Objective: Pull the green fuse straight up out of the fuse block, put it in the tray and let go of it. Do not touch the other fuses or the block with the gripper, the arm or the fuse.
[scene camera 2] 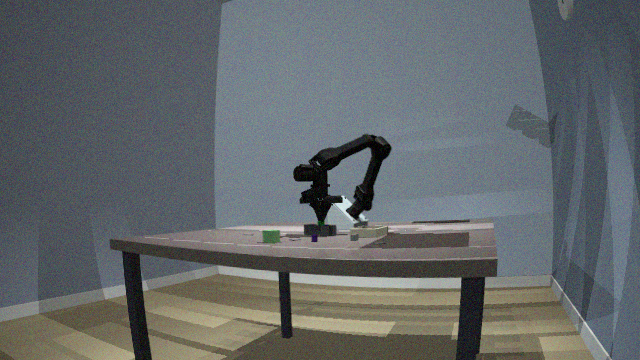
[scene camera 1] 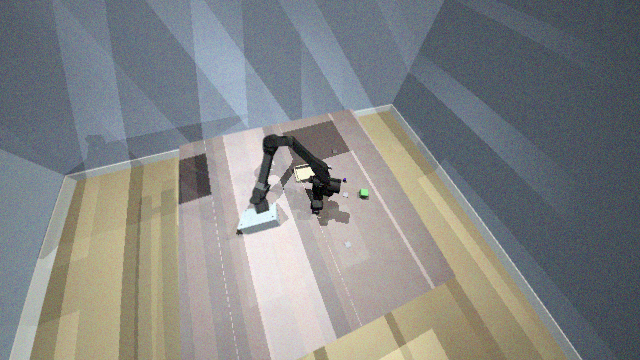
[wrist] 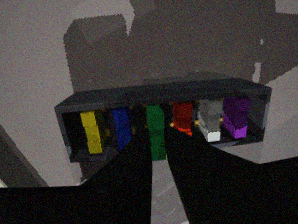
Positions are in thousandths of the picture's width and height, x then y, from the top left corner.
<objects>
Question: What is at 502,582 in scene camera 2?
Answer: The gripper.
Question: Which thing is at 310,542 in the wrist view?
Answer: A yellow fuse.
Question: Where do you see a purple fuse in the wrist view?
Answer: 787,507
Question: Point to a green fuse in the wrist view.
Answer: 525,525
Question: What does the gripper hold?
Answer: A green fuse.
</objects>
